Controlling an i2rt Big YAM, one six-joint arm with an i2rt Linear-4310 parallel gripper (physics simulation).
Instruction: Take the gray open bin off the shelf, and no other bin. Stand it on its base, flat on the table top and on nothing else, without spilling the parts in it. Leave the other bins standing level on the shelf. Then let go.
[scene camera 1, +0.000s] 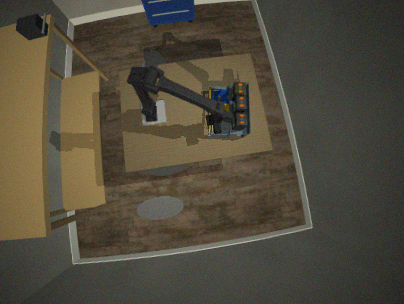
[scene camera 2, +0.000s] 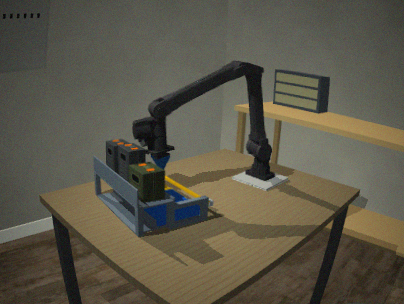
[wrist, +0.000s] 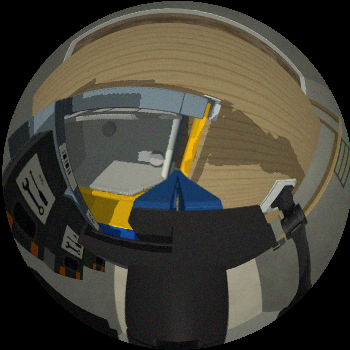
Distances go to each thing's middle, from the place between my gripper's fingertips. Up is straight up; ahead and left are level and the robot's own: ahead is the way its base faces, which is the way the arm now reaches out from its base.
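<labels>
The gray open bin (wrist: 119, 163) is 90 mm ahead of my hand, 20 mm to the right of it and 40 mm below it. There's a yellow bin (wrist: 109, 208) too, and that one's 100 mm ahead of my hand, 90 mm to the left of it and 40 mm below it. And the green box (scene camera 2: 148, 178) is 220 mm ahead of my hand, 190 mm to the left of it and 70 mm above it.
</labels>
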